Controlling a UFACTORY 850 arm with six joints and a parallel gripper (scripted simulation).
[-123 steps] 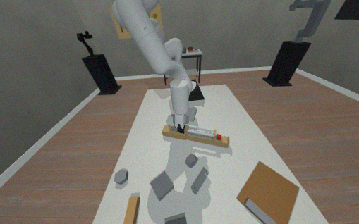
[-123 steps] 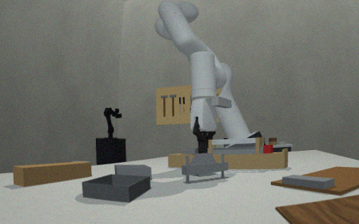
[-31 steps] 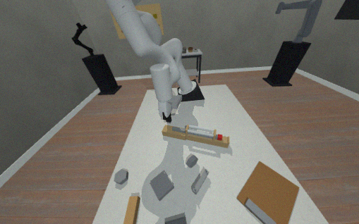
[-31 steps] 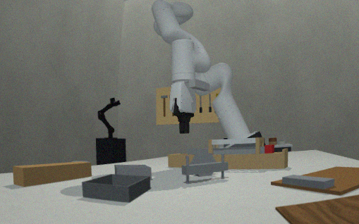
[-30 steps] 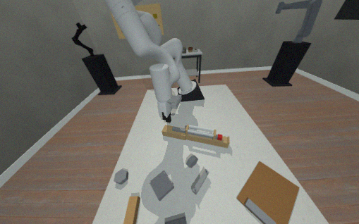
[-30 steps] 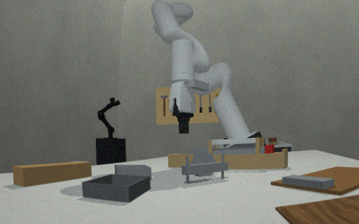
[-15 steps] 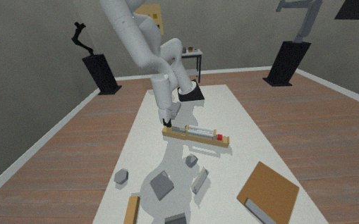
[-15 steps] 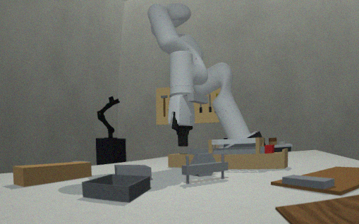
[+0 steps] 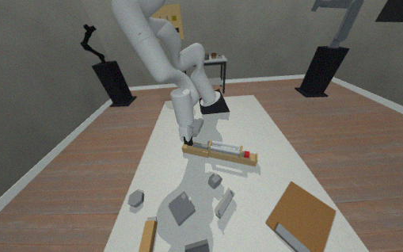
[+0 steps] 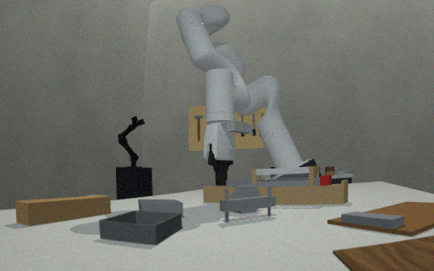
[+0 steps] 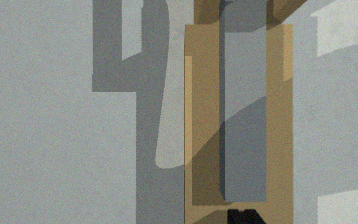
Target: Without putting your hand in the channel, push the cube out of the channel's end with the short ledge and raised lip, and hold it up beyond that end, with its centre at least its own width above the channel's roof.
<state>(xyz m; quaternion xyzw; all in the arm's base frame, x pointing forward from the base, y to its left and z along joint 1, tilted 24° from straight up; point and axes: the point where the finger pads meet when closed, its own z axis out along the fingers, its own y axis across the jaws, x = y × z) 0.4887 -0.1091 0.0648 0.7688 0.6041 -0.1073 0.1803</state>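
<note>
Now: hand 310 mm to the right of the red cube, 80 mm short of it and 10 mm above it. The rest, counted from my hand: channel: 200 mm to the left, 50 mm ahead, 10 mm below; then grey stick: 90 mm to the left, 20 mm ahead, 10 mm below; then long wooden block: 480 mm ahead, 100 mm to the right, 50 mm below.
</note>
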